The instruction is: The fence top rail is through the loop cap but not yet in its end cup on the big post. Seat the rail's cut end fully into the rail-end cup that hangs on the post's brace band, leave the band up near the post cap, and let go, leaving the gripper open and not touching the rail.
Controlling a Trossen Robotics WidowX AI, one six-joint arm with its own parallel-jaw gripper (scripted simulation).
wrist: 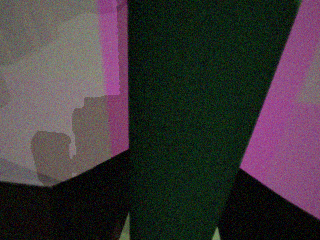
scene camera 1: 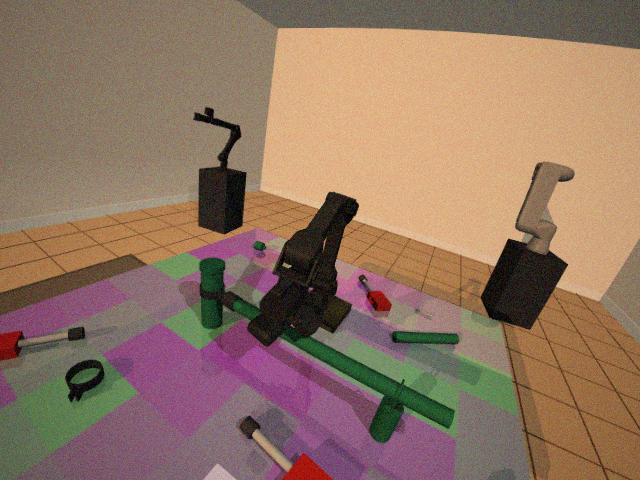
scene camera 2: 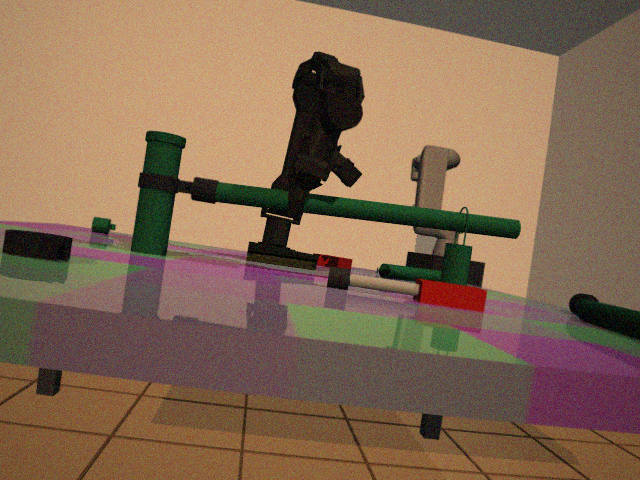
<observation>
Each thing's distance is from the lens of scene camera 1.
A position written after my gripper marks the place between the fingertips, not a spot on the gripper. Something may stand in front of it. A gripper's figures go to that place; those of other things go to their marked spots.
my gripper [scene camera 1: 275, 333]: 70 cm
green top rail [scene camera 1: 389, 387]: 60 cm
short green pipe [scene camera 1: 398, 336]: 92 cm
The marked spots on the green top rail and the short green pipe are 35 cm apart.
</observation>
